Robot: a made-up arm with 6 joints.
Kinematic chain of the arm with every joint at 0, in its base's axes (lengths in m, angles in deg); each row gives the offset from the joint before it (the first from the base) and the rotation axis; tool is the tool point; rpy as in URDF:
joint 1: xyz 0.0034 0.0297 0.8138 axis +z
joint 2: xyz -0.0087 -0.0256 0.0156 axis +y
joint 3: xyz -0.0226 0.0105 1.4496 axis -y
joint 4: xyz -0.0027 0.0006 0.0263 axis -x
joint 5: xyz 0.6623 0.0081 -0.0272 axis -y
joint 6: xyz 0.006 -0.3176 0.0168 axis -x
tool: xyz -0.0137 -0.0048 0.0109 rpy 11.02 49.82 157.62
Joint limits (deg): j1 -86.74..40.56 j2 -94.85..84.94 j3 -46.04..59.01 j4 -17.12..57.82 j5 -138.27..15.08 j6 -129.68..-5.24
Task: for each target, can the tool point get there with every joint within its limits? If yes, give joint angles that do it. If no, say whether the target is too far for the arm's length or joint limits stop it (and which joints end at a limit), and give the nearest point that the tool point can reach.
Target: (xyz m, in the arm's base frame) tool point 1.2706 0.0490 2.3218
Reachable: yes | joints 16.18 24.43 37.38 2.39 -125.50 -101.47
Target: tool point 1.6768 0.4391 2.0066
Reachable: yes | joints 23.59 47.30 46.79 31.60 -10.77 -84.88
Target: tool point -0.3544 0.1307 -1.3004
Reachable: no: joint limits stop it (at a limit: joint 1, joint 2, joint 3, joint 6) | nearest point -0.1827 -1.1423 0.3064 | short by 2.057 m
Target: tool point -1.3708 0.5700 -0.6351
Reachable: no: joint limits stop it (at a limit: joint 2, joint 3, joint 4, joint 5) | nearest point -2.0139 0.8229 0.7060 | short by 1.509 m
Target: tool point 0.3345 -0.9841 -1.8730
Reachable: no: too far | nearest point 0.4227 -1.2540 0.2434 | short by 2.135 m
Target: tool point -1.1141 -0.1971 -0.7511
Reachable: no: joint limits stop it (at a limit: joint 1, joint 2, joint 3) | nearest point -0.2657 -1.0212 0.4156 | short by 1.661 m
